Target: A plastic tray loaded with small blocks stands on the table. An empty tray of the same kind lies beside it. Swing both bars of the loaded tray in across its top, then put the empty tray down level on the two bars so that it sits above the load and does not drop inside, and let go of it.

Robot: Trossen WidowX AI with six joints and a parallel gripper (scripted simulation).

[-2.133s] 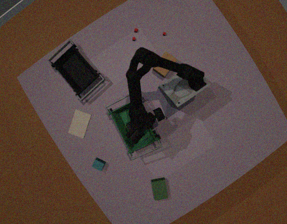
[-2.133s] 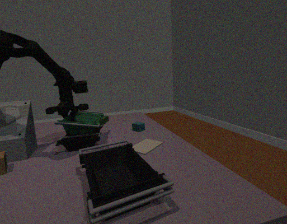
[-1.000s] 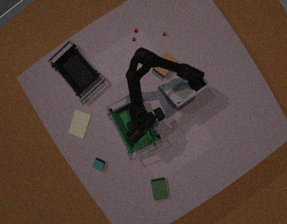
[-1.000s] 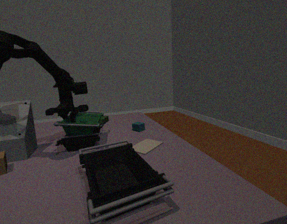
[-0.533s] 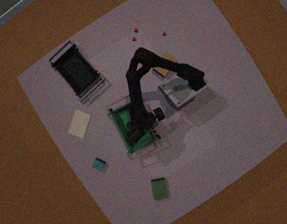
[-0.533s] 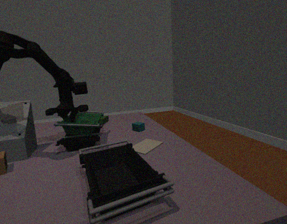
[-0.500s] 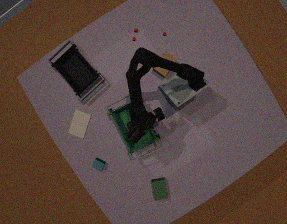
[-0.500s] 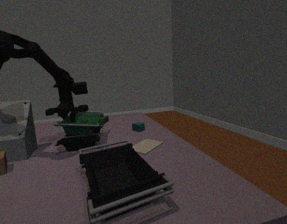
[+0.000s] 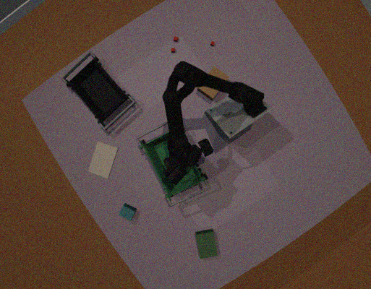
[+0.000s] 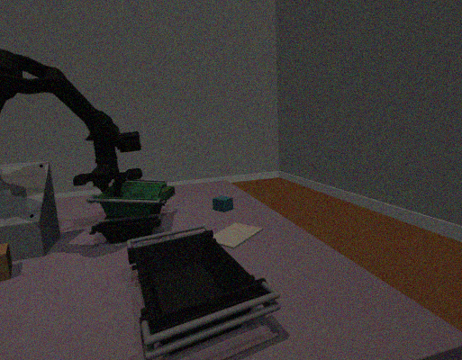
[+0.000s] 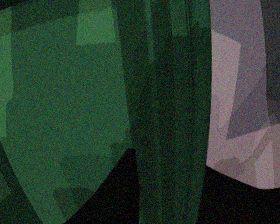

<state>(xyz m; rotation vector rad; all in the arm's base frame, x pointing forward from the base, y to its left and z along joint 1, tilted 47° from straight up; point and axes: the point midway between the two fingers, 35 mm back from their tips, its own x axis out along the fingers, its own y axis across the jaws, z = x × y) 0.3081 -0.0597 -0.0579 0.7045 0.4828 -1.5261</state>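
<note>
My gripper tip is now 70 mm short of the green tray, 30 mm below it and 10 mm to the left of it. The rest, counted from my gripper tip: cream card (330 mm ahead, 190 mm to the right, 90 mm below); then teal cube (370 mm ahead, 70 mm below, 60 mm to the left); then tan box (270 mm behind, 190 mm to the right, 60 mm below).
</note>
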